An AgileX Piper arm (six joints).
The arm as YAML. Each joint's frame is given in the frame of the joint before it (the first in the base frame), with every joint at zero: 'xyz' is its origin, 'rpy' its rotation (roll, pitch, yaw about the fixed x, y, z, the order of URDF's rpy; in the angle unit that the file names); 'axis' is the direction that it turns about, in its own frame. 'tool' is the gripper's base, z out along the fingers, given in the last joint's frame.
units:
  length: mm
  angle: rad
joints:
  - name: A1
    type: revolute
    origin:
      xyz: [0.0, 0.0, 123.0]
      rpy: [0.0, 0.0, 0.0]
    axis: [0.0, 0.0, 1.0]
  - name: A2
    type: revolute
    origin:
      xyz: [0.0, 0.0, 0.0]
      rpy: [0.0, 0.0, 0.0]
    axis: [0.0, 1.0, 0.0]
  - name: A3
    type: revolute
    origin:
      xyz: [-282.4, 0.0, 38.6]
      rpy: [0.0, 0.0, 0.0]
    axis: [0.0, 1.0, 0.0]
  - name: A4
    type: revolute
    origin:
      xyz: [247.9, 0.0, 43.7]
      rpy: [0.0, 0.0, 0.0]
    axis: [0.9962, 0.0, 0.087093]
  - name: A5
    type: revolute
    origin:
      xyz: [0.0, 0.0, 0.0]
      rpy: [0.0, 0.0, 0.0]
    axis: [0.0, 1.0, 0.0]
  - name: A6
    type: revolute
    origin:
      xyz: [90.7, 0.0, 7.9]
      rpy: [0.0, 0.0, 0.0]
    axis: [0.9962, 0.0, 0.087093]
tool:
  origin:
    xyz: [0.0, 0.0, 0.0]
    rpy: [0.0, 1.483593, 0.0]
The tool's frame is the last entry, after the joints.
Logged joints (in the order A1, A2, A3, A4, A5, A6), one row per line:
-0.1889 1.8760 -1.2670 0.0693 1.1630 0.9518
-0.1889 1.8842 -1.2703 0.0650 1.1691 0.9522
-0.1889 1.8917 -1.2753 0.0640 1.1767 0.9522
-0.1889 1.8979 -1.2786 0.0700 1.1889 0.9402
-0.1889 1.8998 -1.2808 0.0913 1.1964 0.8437
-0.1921 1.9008 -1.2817 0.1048 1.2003 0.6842
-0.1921 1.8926 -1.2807 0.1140 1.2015 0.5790
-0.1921 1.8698 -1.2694 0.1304 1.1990 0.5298
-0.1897 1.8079 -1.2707 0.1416 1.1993 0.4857
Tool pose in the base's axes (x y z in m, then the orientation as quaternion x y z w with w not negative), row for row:
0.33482 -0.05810 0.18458 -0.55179 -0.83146 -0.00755 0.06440
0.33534 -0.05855 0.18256 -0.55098 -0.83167 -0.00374 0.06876
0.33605 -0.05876 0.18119 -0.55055 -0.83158 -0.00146 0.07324
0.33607 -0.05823 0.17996 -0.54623 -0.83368 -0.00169 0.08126
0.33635 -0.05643 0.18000 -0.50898 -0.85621 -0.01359 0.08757
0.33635 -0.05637 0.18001 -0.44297 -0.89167 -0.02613 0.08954
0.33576 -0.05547 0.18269 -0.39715 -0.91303 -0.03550 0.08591
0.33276 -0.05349 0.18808 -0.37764 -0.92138 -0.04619 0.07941
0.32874 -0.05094 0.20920 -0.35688 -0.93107 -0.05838 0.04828
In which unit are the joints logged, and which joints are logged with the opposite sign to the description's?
The joints are logged in radians. Opposite sign: none.
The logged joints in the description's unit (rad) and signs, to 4 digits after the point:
-0.1889 1.8760 -1.2670 0.0693 1.1630 0.9518
-0.1889 1.8842 -1.2703 0.0650 1.1691 0.9522
-0.1889 1.8917 -1.2753 0.0640 1.1767 0.9522
-0.1889 1.8979 -1.2786 0.0700 1.1889 0.9402
-0.1889 1.8998 -1.2808 0.0913 1.1964 0.8437
-0.1921 1.9008 -1.2817 0.1048 1.2003 0.6842
-0.1921 1.8926 -1.2807 0.1140 1.2015 0.5790
-0.1921 1.8698 -1.2694 0.1304 1.1990 0.5298
-0.1897 1.8079 -1.2707 0.1416 1.1993 0.4857

